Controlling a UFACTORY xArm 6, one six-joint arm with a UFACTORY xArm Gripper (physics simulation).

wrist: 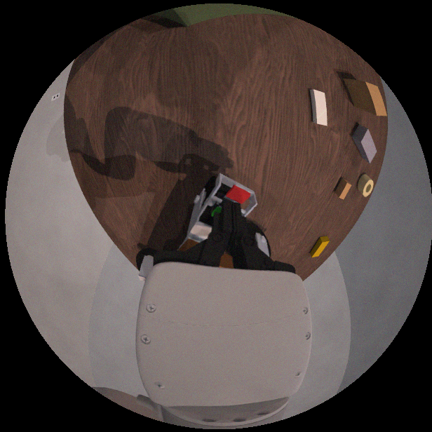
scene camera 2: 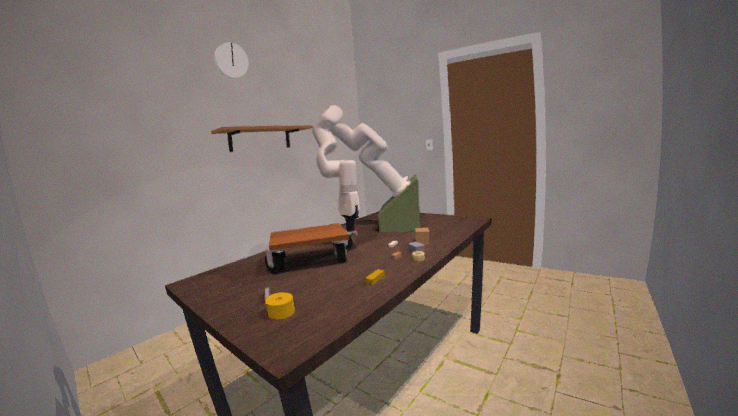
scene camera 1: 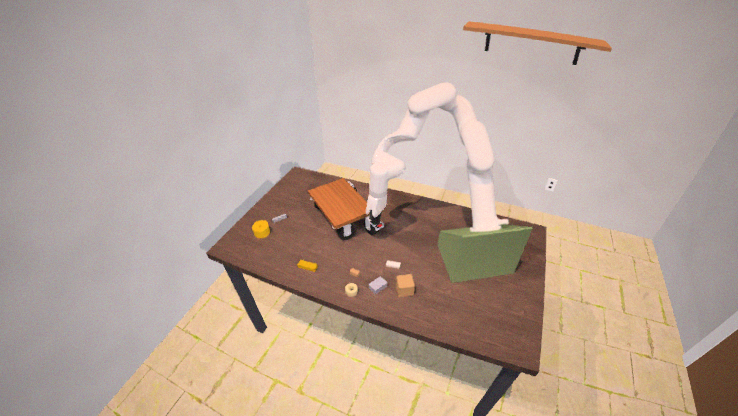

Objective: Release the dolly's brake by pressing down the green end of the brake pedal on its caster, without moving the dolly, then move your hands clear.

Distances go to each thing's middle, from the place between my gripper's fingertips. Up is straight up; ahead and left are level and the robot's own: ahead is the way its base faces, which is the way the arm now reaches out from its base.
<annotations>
I see the dolly (scene camera 1: 339,201) 170 mm ahead of my hand, 80 mm to the right of it and 30 mm below it.
</annotations>
